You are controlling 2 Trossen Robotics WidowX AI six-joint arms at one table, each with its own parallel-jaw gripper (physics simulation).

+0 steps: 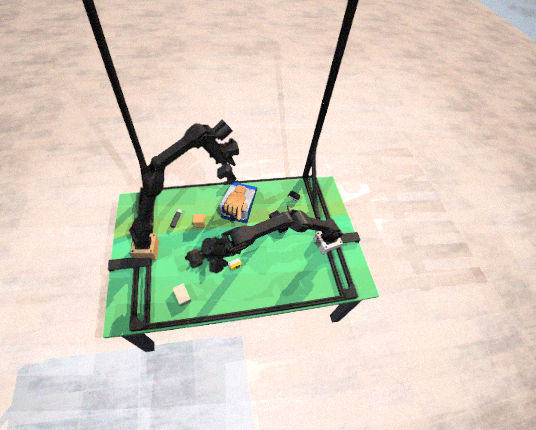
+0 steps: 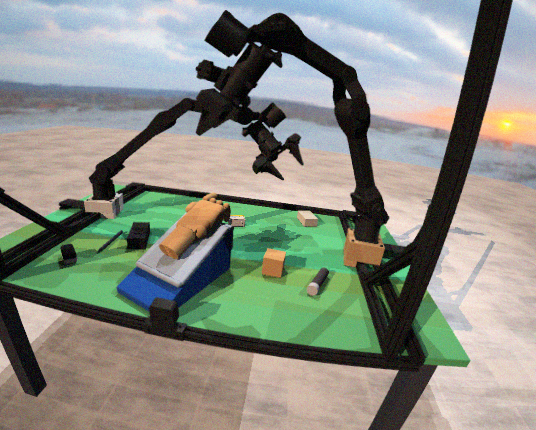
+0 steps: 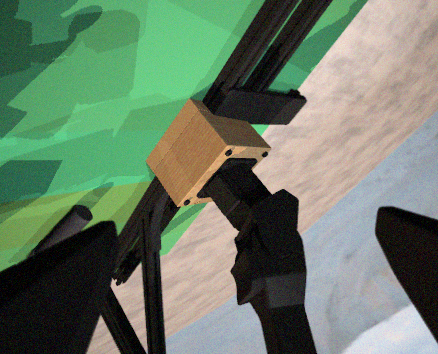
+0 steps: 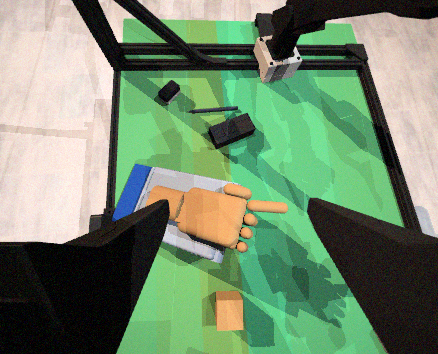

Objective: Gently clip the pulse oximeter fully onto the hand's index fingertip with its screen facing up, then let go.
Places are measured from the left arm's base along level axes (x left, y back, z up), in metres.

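Pixels of known places: left gripper, fingertip midpoint: (image 2: pixel 293 172) (image 3: pixel 247 227); right gripper, fingertip midpoint: (image 1: pixel 235 172) (image 2: pixel 205 130) (image 4: pixel 238 205); left arm's base, link origin: (image 1: pixel 329 237) (image 2: pixel 103 197) (image 4: pixel 279 49); right arm's base, link origin: (image 1: pixel 143 243) (image 2: pixel 365 237) (image 3: pixel 226 176).
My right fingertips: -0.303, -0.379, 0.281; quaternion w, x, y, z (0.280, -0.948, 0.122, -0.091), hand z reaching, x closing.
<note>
For each thing: its top centre in the pictures, then the offset to it from my right fingertips, as dx, dy, dz.
- yellow pulse oximeter, top centre: (image 2: pixel 236 216) (image 1: pixel 235 263) +0.261, -0.093, -0.308
- orange cube, top centre: (image 4: pixel 230 315) (image 2: pixel 275 254) (image 1: pixel 198 218) -0.021, -0.186, -0.290
- dark cylinder, top centre: (image 3: pixel 64 247) (image 2: pixel 319 275) (image 1: pixel 175 216) -0.081, -0.292, -0.312
- beige block, top centre: (image 2: pixel 307 214) (image 1: pixel 181 293) +0.319, -0.357, -0.310
- black box, top centre: (image 4: pixel 232 127) (image 2: pixel 138 229) +0.110, +0.196, -0.305
- pen, top centre: (image 4: pixel 212 108) (image 2: pixel 109 240) +0.083, +0.276, -0.331
- small black object, top centre: (image 2: pixel 67 248) (image 4: pixel 168 88) (image 1: pixel 295 194) -0.017, +0.347, -0.307
The tan hand (image 1: pixel 237 204) (image 2: pixel 195 226) (image 4: pixel 210 218) lies on a grey and blue wedge stand (image 2: pixel 181 286) (image 4: pixel 130 189), with its index finger (image 4: pixel 267 206) stretched out. The small white and yellow pulse oximeter (image 1: pixel 235 264) (image 2: pixel 237 220) lies on the green table, just beyond the fingertips. My left gripper (image 1: pixel 206 262) (image 2: pixel 279 164) (image 3: pixel 247 227) is open and empty, raised in the air near the oximeter. My right gripper (image 1: pixel 227 172) (image 2: pixel 217 119) (image 4: pixel 238 205) is open and empty, high above the hand.
An orange cube (image 1: pixel 199 220) (image 2: pixel 274 262) (image 4: pixel 229 310), a dark cylinder (image 1: pixel 176 218) (image 2: pixel 318 281) and a beige block (image 1: pixel 181 294) (image 2: pixel 307 217) lie on the table. A black box (image 2: pixel 138 235) (image 4: pixel 231 130), a pen (image 4: pixel 214 109) and a small black object (image 1: pixel 294 196) (image 4: pixel 169 91) lie beyond the hand. A black frame (image 1: pixel 245 313) rims the table.
</note>
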